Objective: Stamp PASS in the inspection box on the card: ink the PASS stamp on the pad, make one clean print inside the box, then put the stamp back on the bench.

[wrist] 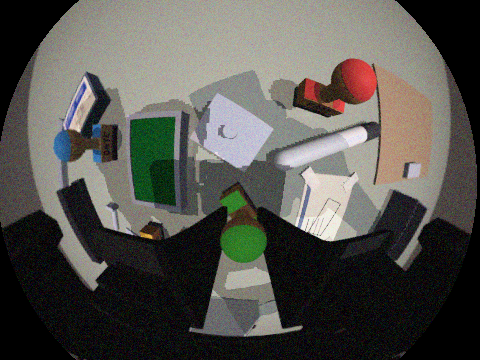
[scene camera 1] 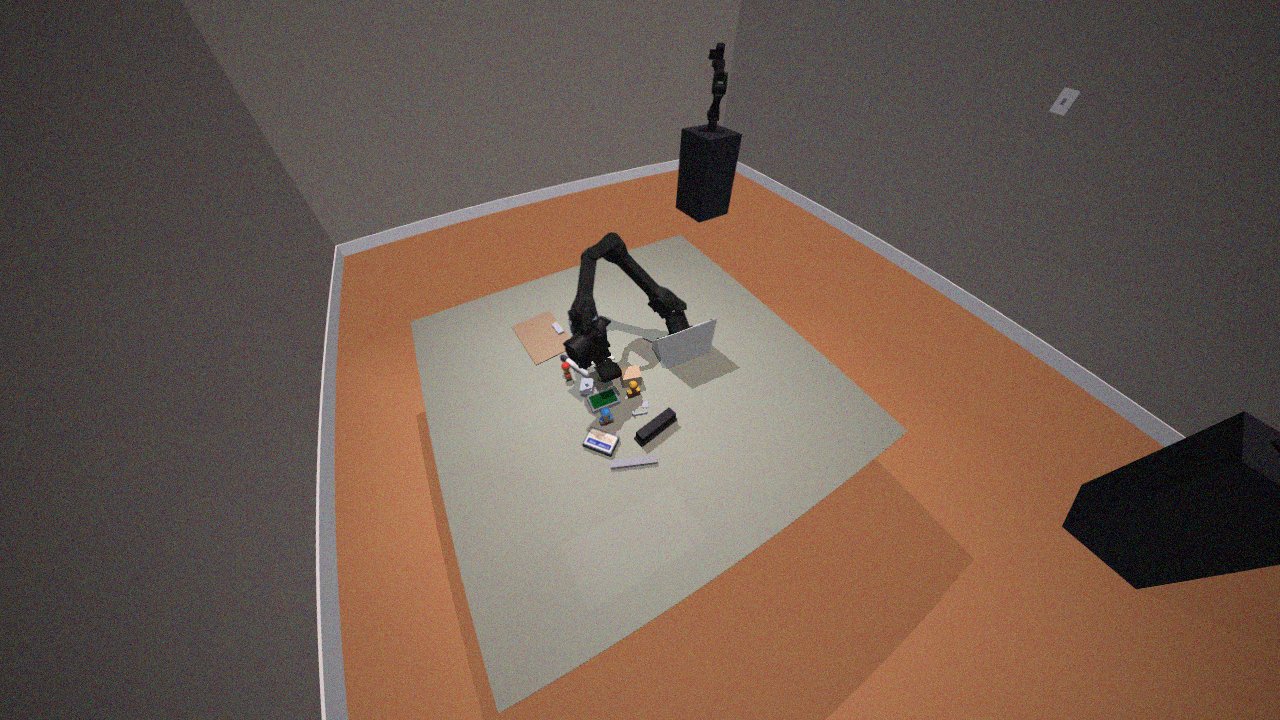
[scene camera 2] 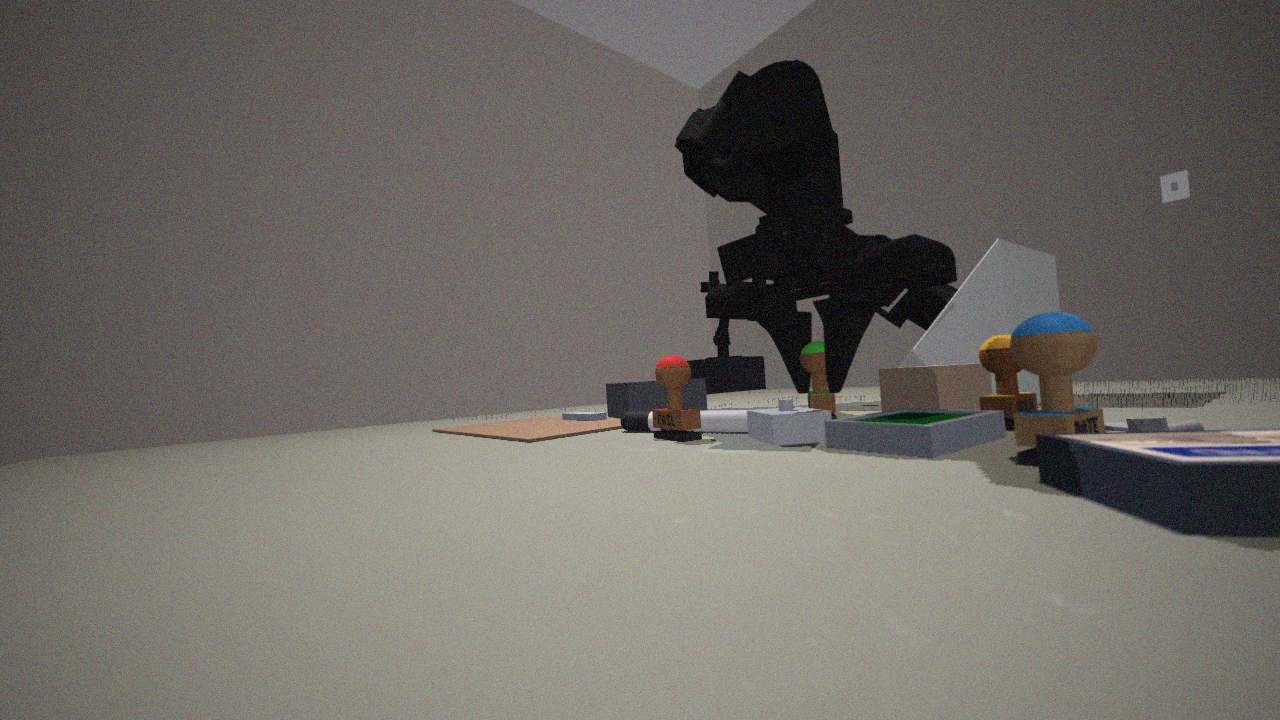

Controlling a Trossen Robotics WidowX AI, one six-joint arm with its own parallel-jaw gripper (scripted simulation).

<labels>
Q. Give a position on a brown board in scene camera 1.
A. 542,336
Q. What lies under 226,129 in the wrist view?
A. A grey block.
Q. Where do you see a grey block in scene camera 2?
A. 785,425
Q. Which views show the gripper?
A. The wrist view, scene camera 1 and scene camera 2: all of them.
</labels>
